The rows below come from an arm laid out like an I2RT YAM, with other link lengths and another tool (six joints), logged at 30 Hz.
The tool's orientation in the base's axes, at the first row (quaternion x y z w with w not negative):
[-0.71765 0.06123 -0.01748 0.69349]
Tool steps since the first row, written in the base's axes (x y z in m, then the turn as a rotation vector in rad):
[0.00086 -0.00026 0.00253 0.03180 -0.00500 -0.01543]
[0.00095 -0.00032 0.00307 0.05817 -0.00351 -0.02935]
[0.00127 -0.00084 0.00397 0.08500 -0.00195 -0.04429]
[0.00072 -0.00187 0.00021 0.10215 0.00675 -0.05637]
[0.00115 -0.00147 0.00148 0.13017 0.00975 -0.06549]
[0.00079 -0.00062 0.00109 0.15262 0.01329 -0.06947]
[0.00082 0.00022 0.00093 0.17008 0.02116 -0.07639]
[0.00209 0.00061 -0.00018 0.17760 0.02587 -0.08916]
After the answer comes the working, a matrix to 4 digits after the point.
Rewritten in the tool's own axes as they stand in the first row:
[0.00073 -0.00257 -0.00026 0.03303 0.01352 -0.00089]
[0.00079 -0.00311 -0.00033 0.05985 0.02568 0.00401]
[0.00112 -0.00402 -0.00084 0.08718 0.03883 0.00908]
[0.00091 -0.00020 -0.00179 0.10394 0.04952 0.02006]
[0.00122 -0.00150 -0.00139 0.13194 0.05674 0.02646]
[0.00079 -0.00112 -0.00057 0.15405 0.05918 0.03260]
[0.00073 -0.00099 0.00027 0.17090 0.06473 0.04260]
[0.00202 0.00003 0.00084 0.17859 0.07684 0.04858]

The tool's axes in the first row as the columns of a matrix, in the base's axes (rounded; the answer above uses it unrounded):
[0.9919 -0.0636 0.1100]
[-0.1121 -0.0306 0.9932]
[-0.0598 -0.9975 -0.0375]

